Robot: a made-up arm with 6 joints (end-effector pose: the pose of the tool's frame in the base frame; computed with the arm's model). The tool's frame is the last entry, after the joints.
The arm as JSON. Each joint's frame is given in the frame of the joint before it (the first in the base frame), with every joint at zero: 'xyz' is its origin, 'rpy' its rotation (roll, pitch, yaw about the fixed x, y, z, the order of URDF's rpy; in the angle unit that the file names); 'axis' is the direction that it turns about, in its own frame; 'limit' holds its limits. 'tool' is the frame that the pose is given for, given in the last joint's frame.
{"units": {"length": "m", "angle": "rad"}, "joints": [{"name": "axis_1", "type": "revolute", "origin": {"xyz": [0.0, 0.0, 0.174], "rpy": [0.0, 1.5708, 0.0]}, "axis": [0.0, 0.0, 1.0], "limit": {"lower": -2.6, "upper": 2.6}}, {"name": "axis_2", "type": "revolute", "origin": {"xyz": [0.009, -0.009, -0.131], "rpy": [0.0, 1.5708, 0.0]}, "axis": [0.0, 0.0, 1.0], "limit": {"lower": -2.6, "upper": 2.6}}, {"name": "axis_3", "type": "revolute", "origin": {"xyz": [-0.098, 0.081, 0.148], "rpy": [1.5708, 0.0, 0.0]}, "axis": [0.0, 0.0, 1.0], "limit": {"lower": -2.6, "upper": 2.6}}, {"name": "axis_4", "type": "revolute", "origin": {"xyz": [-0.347, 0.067, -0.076], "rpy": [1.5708, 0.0, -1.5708]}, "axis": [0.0, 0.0, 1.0], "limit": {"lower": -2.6, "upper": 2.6}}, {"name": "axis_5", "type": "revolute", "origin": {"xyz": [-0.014, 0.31, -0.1], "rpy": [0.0, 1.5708, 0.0]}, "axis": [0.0, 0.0, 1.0], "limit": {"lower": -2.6, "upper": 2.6}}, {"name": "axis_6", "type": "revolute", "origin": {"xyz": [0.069, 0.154, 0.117], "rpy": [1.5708, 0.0, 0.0]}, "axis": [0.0, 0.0, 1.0], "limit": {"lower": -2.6, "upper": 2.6}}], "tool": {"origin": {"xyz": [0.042, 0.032, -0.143], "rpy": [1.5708, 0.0, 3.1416]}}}
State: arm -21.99 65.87 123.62 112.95 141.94 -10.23
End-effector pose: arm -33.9 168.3 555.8 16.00 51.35 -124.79
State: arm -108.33 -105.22 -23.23 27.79 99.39 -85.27
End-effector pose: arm -84.1 -691.8 -188.9 97.30 43.33 66.77
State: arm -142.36 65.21 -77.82 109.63 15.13 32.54
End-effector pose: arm -155.3 -782.3 252.6 17.11 -49.44 -16.39
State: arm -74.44 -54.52 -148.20 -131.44 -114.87 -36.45
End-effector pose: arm -344.1 -51.8 -28.9 11.31 52.70 153.45
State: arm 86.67 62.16 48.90 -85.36 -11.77 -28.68
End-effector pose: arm -50.7 -214.8 499.1 -49.65 5.27 -53.13
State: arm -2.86 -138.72 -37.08 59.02 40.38 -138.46
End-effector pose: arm -79.3 147.3 -654.6 105.19 -15.65 18.09
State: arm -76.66 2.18 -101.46 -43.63 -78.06 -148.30
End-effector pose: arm 166.5 -152.7 199.1 -56.82 63.56 105.41
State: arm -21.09 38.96 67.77 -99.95 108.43 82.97
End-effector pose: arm 208.3 298.6 493.2 -115.86 -14.51 -134.60
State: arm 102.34 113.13 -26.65 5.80 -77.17 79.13
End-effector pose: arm -332.6 88.0 191.0 -78.19 -36.43 84.02
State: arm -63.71 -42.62 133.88 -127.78 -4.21 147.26
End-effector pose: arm -761.6 -120.1 -146.2 21.65 16.08 -51.89
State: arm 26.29 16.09 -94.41 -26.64 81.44 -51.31
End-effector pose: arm 78.3 35.5 -584.3 104.53 -12.79 48.51
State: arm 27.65 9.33 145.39 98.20 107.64 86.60
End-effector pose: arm -274.4 -144.6 587.2 -160.84 -17.61 86.25
